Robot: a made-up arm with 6 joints.
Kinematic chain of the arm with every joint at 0, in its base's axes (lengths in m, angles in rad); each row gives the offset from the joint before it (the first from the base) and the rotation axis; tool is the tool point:
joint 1: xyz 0 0 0.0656 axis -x
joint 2: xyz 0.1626 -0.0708 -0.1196 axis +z
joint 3: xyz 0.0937 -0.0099 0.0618 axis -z
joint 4: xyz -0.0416 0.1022 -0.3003 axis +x
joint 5: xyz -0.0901 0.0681 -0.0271 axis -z
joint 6: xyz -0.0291 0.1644 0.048 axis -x
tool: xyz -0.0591 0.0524 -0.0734
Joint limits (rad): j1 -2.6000..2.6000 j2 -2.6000..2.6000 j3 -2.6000..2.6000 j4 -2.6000..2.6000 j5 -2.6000..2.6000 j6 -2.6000..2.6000
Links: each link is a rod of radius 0.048 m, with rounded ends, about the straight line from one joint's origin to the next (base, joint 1, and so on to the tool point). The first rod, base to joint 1, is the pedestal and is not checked.
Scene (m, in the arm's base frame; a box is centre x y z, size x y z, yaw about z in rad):
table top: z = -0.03
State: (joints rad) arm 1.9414 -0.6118 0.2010 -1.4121 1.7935 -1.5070
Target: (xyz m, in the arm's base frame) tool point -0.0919 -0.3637 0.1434
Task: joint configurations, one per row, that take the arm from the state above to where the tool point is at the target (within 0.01 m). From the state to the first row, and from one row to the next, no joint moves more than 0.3 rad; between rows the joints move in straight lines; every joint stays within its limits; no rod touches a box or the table.
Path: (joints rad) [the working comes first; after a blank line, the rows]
Joints at the target: 2.0452 0.4011 -0.8232 -0.3546 1.0529 -1.8715
Straight joint move there: clear.

1: 1.9674 -0.3586 -0.0551 -1.1477 1.6083 -1.5981
2: 1.9933 -0.1053 -0.3111 -0.8834 1.4232 -1.6893
3: 2.0193 0.1479 -0.5672 -0.6190 1.2380 -1.7804
4: 2.0452 0.4011 -0.8232 -0.3546 1.0529 -1.8715

